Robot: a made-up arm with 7 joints.
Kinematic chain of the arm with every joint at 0, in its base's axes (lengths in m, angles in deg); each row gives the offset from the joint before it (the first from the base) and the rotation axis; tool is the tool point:
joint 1: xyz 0 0 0 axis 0 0.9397 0.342
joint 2: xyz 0 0 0 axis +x
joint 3: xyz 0 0 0 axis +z
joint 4: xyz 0.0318 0 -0.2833 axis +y
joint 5: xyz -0.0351 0 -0.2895 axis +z
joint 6: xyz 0 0 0 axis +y
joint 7: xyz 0 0 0 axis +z
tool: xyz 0 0 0
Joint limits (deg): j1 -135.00..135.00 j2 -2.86..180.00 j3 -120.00..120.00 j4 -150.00..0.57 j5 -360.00..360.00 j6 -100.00..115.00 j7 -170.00..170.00
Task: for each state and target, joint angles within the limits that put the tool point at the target. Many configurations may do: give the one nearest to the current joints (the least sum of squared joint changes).
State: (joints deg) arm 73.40 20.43 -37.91 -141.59 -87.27 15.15 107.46
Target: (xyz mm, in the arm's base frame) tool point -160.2 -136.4 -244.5
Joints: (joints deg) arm 87.92 25.76 -52.08 -125.31 -87.27 15.15 107.46
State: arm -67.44 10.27 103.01 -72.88 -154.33 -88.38 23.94
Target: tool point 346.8 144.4 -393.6
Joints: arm -52.09 -2.86 119.59 -52.04 -154.33 -88.38 23.94
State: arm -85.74 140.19 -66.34 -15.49 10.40 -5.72 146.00
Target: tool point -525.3 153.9 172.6
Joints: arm -78.54 179.89 -66.04 -2.12 10.40 -5.72 146.00
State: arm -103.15 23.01 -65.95 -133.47 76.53 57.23 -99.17
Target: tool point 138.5 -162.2 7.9
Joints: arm -91.22 48.78 -73.20 -149.89 76.53 57.23 -99.17
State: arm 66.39 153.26 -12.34 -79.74 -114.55 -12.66 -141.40
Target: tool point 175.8 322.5 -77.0
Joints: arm 54.62 159.97 -36.82 -112.13 -114.55 -12.66 -141.40
